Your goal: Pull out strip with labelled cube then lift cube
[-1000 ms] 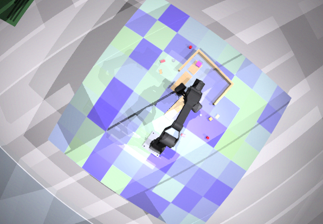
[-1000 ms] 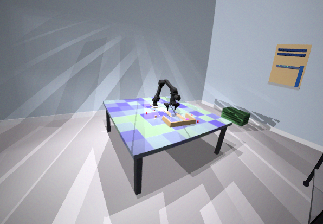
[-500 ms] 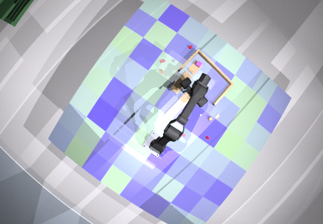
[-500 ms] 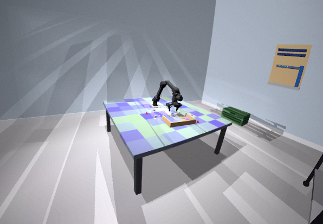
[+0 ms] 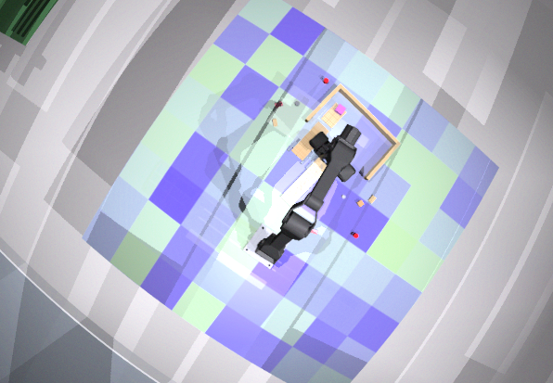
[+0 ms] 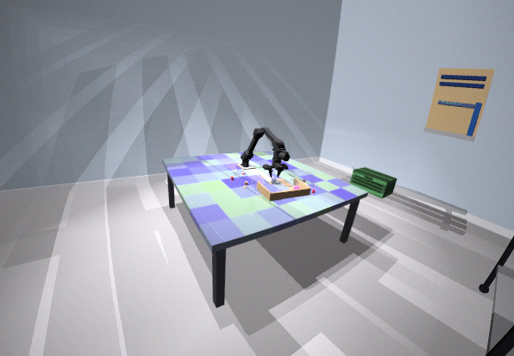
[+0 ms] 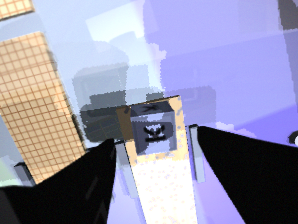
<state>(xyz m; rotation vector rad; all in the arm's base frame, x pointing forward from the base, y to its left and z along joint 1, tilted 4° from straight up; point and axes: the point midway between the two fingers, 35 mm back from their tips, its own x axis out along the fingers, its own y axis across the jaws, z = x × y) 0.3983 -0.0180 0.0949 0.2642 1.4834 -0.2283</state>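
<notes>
Now: the strip 30 mm ahead of my gripper tip, 90 mm to the left of it and 50 mm below it.
</notes>
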